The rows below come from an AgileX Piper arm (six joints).
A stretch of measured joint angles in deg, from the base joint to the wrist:
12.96, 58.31, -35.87, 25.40, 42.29, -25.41
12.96, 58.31, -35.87, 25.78, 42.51, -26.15
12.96, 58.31, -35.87, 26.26, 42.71, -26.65
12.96, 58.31, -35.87, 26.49, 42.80, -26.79
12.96, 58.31, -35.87, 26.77, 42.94, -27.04
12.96, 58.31, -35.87, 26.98, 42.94, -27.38
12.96, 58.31, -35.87, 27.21, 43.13, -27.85
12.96, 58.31, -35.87, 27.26, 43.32, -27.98
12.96, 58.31, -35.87, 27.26, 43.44, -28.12
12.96, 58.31, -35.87, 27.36, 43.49, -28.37
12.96, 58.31, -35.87, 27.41, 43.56, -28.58
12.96, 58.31, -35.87, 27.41, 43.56, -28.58
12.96, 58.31, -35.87, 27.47, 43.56, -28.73
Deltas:
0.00, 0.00, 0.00, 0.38, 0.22, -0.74
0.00, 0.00, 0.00, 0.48, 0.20, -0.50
0.00, 0.00, 0.00, 0.23, 0.09, -0.14
0.00, 0.00, 0.00, 0.28, 0.14, -0.25
0.00, 0.00, 0.00, 0.21, 0.00, -0.34
0.00, 0.00, 0.00, 0.23, 0.19, -0.47
0.00, 0.00, 0.00, 0.05, 0.19, -0.13
0.00, 0.00, 0.00, 0.00, 0.12, -0.14
0.00, 0.00, 0.00, 0.10, 0.05, -0.25
0.00, 0.00, 0.00, 0.05, 0.07, -0.21
0.00, 0.00, 0.00, 0.00, 0.00, 0.00
0.00, 0.00, 0.00, 0.06, 0.00, -0.15

